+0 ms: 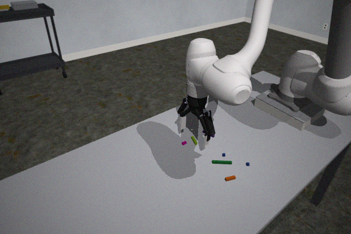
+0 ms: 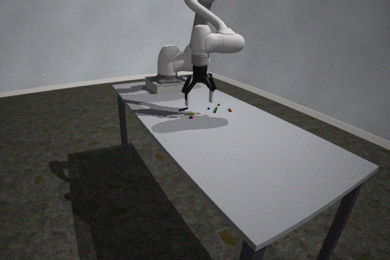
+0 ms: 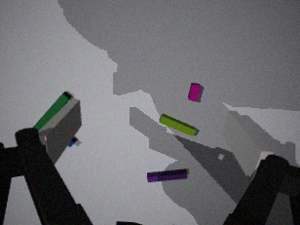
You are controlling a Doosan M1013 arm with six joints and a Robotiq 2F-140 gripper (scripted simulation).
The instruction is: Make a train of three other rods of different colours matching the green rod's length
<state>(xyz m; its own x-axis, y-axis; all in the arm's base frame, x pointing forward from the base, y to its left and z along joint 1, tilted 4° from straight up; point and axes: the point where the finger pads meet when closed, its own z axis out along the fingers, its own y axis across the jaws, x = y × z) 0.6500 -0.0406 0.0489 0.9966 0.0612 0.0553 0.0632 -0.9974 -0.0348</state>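
The green rod lies 13 cm to the left of my hand, 7 cm below it and 5 cm behind it. From my hand the other things lie so: magenta rod (7 cm below, 5 cm to the right, 1 cm ahead); then lime rod (7 cm below, 4 cm to the right, 4 cm behind); then purple rod (13 cm behind, 7 cm below, 4 cm to the right).
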